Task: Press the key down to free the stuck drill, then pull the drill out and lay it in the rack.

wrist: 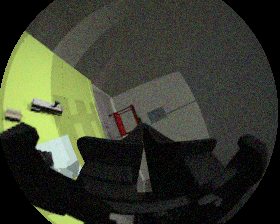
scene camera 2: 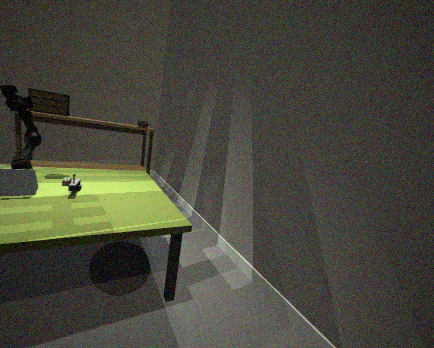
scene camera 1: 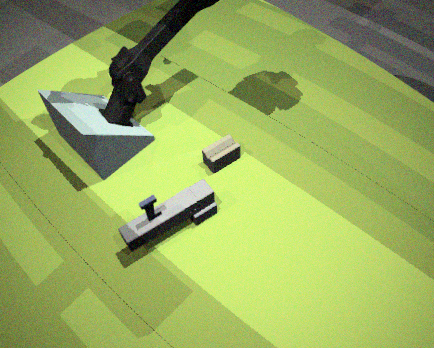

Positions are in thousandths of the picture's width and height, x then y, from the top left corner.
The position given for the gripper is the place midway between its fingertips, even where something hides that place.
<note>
The gripper (wrist: 509, 560) is shut, with nothing in its grasp. Further things: a rack (scene camera 1: 515, 438) and a long grey housing (scene camera 1: 455, 582).
</note>
